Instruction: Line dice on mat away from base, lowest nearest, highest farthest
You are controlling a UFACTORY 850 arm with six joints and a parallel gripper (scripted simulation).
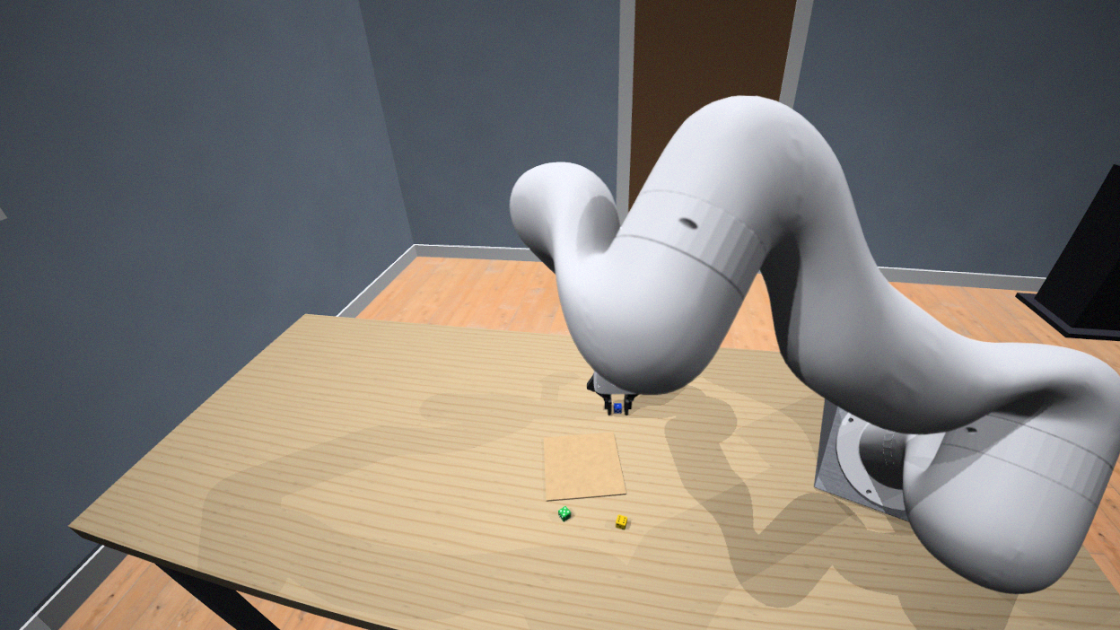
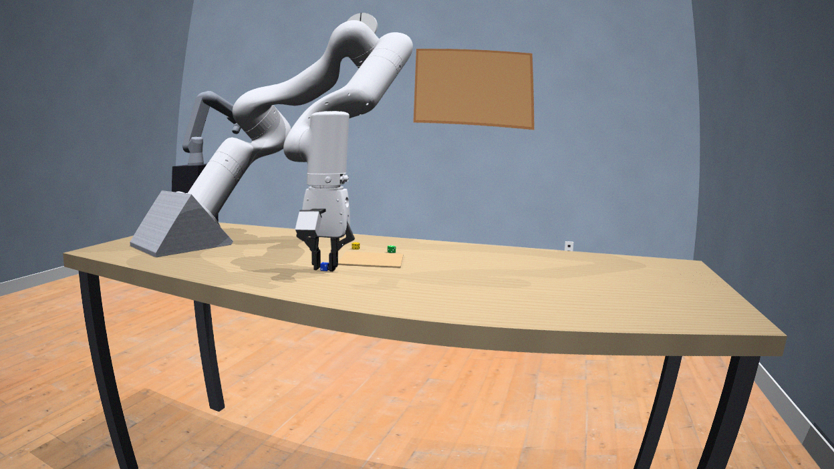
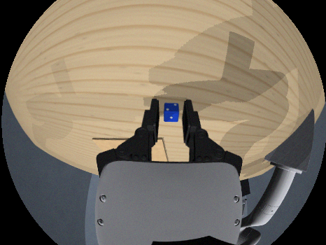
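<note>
The blue die lies 1 cm below my hand. The rest, counted from my hand: yellow die 3 cm behind, 26 cm to the left, 1 cm below; then tan mat 5 cm ahead, 15 cm to the left, 2 cm below; then green die 7 cm ahead, 25 cm to the left, 1 cm below.
</note>
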